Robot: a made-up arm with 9 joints. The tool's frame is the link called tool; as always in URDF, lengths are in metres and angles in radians. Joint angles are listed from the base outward.
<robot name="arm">
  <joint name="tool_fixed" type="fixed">
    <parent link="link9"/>
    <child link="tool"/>
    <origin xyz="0.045 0.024 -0.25" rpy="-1.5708 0 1.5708"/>
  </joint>
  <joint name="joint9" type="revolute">
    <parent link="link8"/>
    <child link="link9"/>
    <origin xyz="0.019 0.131 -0.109" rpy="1.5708 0 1.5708"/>
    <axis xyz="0 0 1"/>
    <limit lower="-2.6" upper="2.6"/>
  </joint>
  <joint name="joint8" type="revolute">
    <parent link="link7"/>
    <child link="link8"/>
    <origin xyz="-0.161 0.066 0.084" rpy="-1.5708 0 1.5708"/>
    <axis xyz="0 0 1"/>
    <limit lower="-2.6" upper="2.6"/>
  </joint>
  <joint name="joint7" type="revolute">
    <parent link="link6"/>
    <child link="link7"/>
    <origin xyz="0.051 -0.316 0.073" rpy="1.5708 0 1.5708"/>
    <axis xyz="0 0 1"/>
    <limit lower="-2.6" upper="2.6"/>
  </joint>
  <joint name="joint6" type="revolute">
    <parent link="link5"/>
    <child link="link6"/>
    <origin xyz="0.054 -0.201 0.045" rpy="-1.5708 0 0"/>
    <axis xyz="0 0 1"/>
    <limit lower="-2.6" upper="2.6"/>
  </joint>
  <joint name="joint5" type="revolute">
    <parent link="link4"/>
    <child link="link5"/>
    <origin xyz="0.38 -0.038 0.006" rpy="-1.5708 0 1.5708"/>
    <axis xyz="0 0 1"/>
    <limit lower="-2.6" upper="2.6"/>
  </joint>
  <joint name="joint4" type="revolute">
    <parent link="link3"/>
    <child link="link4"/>
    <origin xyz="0.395 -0.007 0.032" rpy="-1.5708 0 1.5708"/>
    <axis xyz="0 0 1"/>
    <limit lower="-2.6" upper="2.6"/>
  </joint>
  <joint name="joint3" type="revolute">
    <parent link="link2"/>
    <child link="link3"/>
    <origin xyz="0.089 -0.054 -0.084" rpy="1.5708 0 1.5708"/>
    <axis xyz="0 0 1"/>
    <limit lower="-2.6" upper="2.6"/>
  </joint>
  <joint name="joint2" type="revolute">
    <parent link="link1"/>
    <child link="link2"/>
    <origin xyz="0.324 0.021 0.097" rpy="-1.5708 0 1.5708"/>
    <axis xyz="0 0 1"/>
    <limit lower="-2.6" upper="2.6"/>
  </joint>
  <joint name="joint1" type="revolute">
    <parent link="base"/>
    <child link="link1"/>
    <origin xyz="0 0 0.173" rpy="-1.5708 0 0"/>
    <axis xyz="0 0 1"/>
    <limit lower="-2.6" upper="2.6"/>
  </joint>
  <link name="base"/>
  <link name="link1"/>
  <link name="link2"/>
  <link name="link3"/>
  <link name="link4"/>
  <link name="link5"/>
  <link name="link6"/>
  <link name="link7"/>
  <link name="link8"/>
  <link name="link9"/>
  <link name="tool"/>
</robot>
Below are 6 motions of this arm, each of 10 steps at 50 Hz.
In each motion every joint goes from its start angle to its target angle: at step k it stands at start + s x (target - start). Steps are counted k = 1, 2, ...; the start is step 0. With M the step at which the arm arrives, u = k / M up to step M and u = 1 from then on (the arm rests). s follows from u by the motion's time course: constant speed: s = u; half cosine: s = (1 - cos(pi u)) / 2; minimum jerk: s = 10 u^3 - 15 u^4 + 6 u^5.
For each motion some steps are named. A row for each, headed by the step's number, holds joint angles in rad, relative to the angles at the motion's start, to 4 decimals.
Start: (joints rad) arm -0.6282 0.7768 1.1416 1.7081 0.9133 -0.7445 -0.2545 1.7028 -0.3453
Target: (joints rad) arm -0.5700 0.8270 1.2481 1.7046 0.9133 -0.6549 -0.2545 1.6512 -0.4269
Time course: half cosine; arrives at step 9
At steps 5, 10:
5: 0.0342 0.0295 0.0625 -0.0021 0.0000 0.0526 0.0000 -0.0303 -0.0479
10: 0.0582 0.0502 0.1065 -0.0035 0.0000 0.0896 0.0000 -0.0516 -0.0816

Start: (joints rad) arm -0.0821 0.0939 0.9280 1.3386 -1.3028 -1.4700 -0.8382 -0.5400 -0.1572
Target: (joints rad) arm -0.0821 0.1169 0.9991 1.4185 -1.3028 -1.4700 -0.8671 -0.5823 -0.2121
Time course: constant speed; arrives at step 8
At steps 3, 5, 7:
3: 0.0000 0.0086 0.0267 0.0300 0.0000 0.0000 -0.0108 -0.0159 -0.0206
5: 0.0000 0.0144 0.0444 0.0499 0.0000 0.0000 -0.0181 -0.0264 -0.0343
7: 0.0000 0.0201 0.0622 0.0699 0.0000 0.0000 -0.0253 -0.0370 -0.0480

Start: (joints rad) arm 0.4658 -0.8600 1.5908 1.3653 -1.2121 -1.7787 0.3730 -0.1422 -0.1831
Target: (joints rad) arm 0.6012 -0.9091 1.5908 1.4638 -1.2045 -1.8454 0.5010 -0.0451 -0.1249
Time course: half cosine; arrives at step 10
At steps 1, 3, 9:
1: 0.0033 -0.0012 0.0000 0.0024 0.0002 -0.0016 0.0031 0.0024 0.0014
3: 0.0279 -0.0101 0.0000 0.0203 0.0016 -0.0137 0.0264 0.0200 0.0120
9: 0.1321 -0.0479 0.0000 0.0961 0.0074 -0.0651 0.1249 0.0947 0.0568

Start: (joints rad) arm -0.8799 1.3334 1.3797 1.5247 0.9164 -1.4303 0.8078 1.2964 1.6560
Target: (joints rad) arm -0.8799 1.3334 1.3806 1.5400 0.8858 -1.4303 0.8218 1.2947 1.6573
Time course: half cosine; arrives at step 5
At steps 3, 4, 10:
3: 0.0000 0.0000 0.0006 0.0100 -0.0200 0.0000 0.0092 -0.0011 0.0009
4: 0.0000 0.0000 0.0008 0.0138 -0.0277 0.0000 0.0127 -0.0015 0.0012
10: 0.0000 0.0000 0.0009 0.0153 -0.0306 0.0000 0.0140 -0.0017 0.0013

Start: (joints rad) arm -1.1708 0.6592 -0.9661 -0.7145 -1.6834 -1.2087 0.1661 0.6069 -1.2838
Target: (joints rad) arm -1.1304 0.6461 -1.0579 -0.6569 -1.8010 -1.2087 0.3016 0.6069 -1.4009
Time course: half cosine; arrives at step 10
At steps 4, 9, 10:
4: 0.0140 -0.0045 -0.0317 0.0199 -0.0406 0.0000 0.0468 0.0000 -0.0405
9: 0.0394 -0.0128 -0.0896 0.0562 -0.1147 0.0000 0.1322 0.0000 -0.1142
10: 0.0404 -0.0131 -0.0918 0.0576 -0.1176 0.0000 0.1355 0.0000 -0.1171

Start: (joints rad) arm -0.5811 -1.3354 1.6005 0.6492 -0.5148 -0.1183 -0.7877 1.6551 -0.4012
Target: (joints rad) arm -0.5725 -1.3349 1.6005 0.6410 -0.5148 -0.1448 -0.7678 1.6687 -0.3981
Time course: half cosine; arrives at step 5
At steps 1, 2, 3, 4, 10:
1: 0.0008 0.0000 0.0000 -0.0008 0.0000 -0.0025 0.0019 0.0013 0.0003
2: 0.0030 0.0002 0.0000 -0.0028 0.0000 -0.0092 0.0069 0.0047 0.0011
3: 0.0056 0.0003 0.0000 -0.0054 0.0000 -0.0173 0.0130 0.0089 0.0020
4: 0.0078 0.0005 0.0000 -0.0074 0.0000 -0.0240 0.0180 0.0123 0.0028
10: 0.0086 0.0005 0.0000 -0.0082 0.0000 -0.0265 0.0199 0.0136 0.0031

